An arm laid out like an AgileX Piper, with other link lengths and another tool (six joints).
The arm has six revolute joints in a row. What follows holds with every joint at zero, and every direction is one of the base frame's.
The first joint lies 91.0 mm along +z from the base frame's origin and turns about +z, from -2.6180 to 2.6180 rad.
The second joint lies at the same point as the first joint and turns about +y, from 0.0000 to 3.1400 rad.
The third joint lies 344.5 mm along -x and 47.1 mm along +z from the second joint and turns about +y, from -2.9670 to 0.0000 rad.
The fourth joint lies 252.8 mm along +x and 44.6 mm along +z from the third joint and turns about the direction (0.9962, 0, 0.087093), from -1.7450 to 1.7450 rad.
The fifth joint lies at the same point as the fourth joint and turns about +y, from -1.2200 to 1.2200 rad.
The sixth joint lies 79.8 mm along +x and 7.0 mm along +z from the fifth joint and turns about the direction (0.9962, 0, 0.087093), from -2.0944 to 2.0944 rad.
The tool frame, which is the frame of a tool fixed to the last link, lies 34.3 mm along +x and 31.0 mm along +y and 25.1 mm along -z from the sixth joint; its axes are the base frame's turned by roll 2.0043, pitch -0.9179 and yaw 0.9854 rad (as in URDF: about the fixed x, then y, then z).
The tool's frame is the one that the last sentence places.
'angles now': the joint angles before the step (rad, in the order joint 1, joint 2, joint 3, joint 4, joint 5, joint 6). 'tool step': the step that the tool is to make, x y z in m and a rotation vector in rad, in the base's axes. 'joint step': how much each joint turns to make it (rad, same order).
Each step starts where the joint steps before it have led.
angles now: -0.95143 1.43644 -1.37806 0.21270 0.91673 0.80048
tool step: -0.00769 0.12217 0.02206 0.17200 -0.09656 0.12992
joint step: 0.25504 -0.23004 0.13494 0.06183 0.11768 0.20714
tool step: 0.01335 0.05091 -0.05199 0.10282 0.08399 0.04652
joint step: 0.25679 -0.02963 0.19499 -0.09659 -0.08527 0.23581
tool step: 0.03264 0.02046 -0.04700 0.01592 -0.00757 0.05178
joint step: 0.14069 0.08457 0.12746 -0.01273 -0.22476 0.06433
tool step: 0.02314 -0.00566 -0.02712 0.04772 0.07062 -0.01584
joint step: 0.00348 0.10173 0.00204 0.02166 -0.02383 0.01049
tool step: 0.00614 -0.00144 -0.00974 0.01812 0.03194 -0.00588
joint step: 0.00091 0.03246 -0.00002 0.00528 0.00269 0.00614
